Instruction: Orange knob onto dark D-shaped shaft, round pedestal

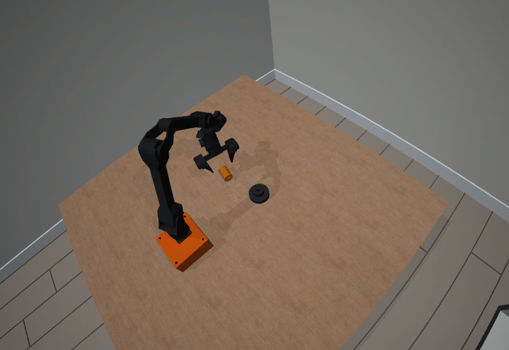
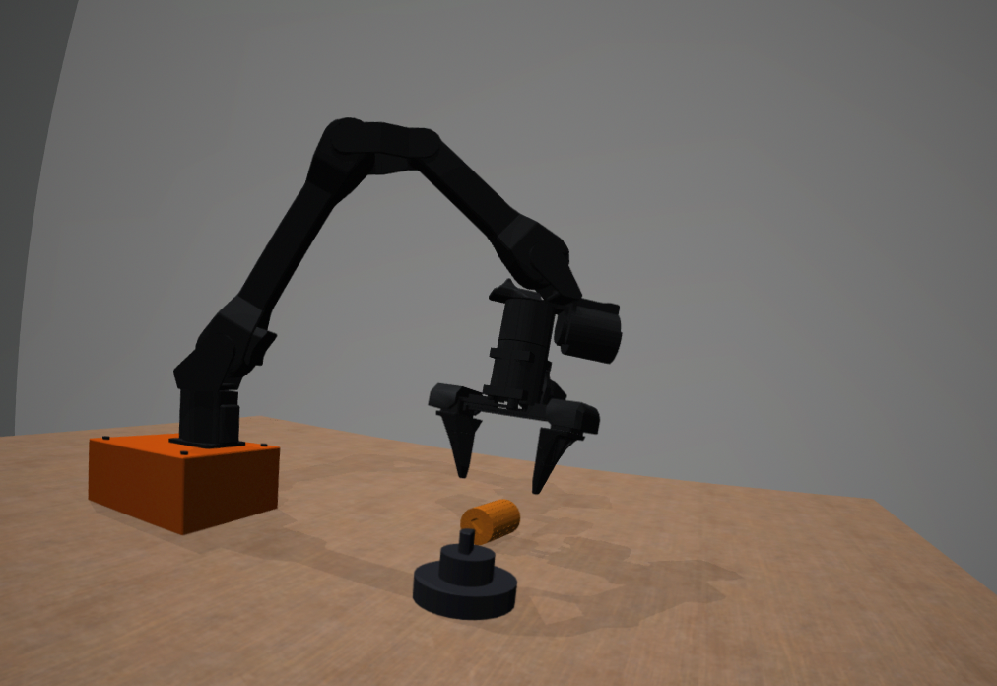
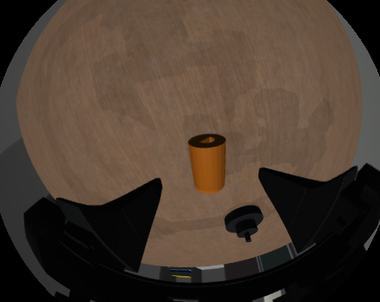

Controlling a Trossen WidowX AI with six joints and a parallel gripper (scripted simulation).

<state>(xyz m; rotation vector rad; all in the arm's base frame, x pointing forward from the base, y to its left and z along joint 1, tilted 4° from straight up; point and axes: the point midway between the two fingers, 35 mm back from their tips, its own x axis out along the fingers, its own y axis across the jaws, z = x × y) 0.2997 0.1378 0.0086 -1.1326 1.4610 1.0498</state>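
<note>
Right now the orange knob is 1 cm to the right of my gripper tip and 4 cm below it. From my gripper tip the other things lie so: pedestal (4 cm ahead, 19 cm to the right, 3 cm below).
</note>
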